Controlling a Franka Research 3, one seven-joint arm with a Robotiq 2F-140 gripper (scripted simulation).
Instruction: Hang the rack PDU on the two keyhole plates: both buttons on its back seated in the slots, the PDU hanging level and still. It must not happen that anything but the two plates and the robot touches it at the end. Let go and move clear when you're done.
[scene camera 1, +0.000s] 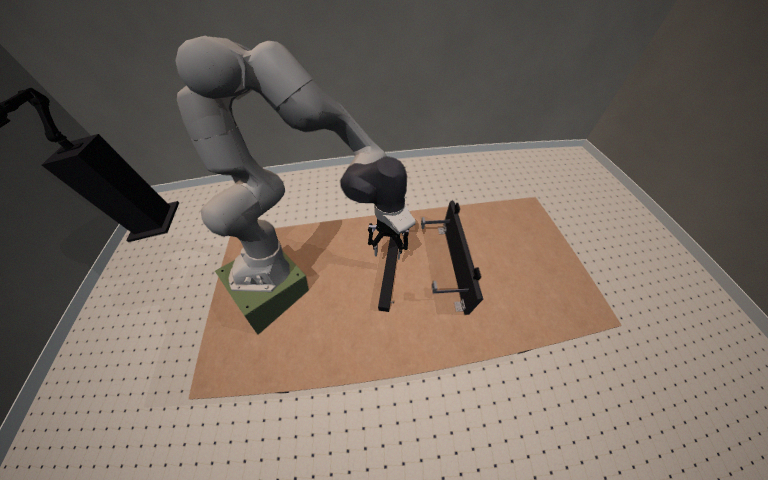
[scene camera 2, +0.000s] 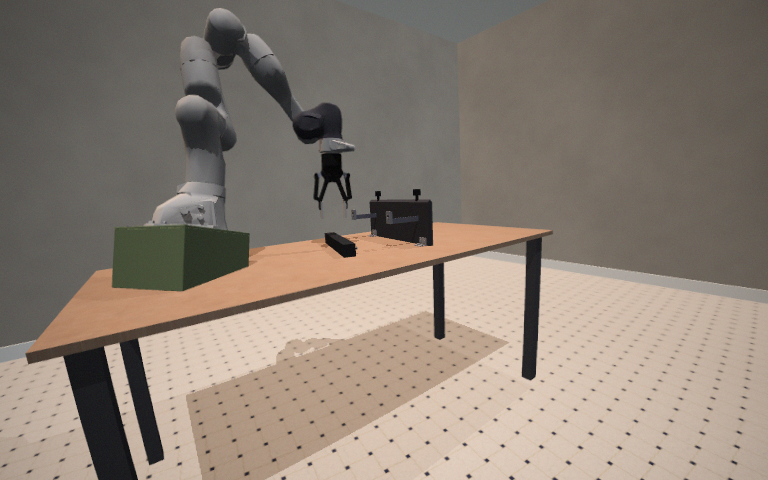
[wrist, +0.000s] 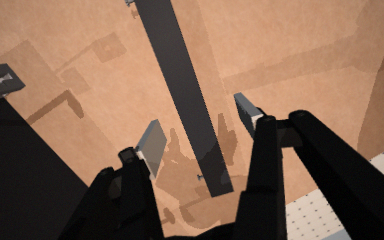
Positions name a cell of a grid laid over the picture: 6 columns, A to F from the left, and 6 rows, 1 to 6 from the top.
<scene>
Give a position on a black upright panel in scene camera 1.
D4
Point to the gripper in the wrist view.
D3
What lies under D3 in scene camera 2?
A black upright panel.
</scene>
